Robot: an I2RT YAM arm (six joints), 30 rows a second.
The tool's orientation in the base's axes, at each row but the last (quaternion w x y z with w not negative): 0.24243 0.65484 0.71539 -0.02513; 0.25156 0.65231 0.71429 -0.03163; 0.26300 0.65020 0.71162 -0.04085; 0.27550 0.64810 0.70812 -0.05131; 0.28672 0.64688 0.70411 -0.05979; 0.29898 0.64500 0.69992 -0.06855; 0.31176 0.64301 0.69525 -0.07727; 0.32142 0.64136 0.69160 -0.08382; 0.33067 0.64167 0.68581 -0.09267; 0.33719 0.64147 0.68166 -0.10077; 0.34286 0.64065 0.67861 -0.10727
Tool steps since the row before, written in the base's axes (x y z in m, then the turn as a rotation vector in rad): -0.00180 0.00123 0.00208 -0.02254 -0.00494 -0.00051; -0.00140 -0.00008 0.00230 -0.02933 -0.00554 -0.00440; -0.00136 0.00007 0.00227 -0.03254 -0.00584 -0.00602; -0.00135 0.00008 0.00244 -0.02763 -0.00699 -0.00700; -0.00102 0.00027 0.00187 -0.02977 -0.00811 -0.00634; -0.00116 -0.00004 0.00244 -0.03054 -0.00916 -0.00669; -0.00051 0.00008 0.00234 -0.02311 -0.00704 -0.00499; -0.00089 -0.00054 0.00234 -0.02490 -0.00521 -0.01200; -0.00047 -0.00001 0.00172 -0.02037 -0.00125 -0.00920; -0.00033 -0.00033 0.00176 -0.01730 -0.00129 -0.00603; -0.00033 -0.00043 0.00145 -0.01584 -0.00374 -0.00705
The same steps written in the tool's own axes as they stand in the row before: 0.00039 -0.00095 -0.00283 -0.00381 -0.02223 -0.00488; -0.00096 -0.00069 -0.00242 -0.00265 -0.02986 -0.00343; -0.00089 -0.00063 -0.00241 -0.00218 -0.03340 -0.00295; -0.00103 -0.00057 -0.00253 -0.00280 -0.02921 -0.00004; -0.00066 -0.00039 -0.00200 -0.00410 -0.03122 -0.00077; -0.00128 -0.00039 -0.00234 -0.00483 -0.03222 -0.00024; -0.00119 0.00022 -0.00207 -0.00379 -0.02438 -0.00018; -0.00177 -0.00023 -0.00184 0.00155 -0.02784 0.00371; -0.00101 0.00007 -0.00147 0.00338 -0.02211 0.00090; -0.00132 0.00016 -0.00124 0.00164 -0.01829 -0.00044; -0.00123 0.00005 -0.00093 0.00039 -0.01759 0.00222
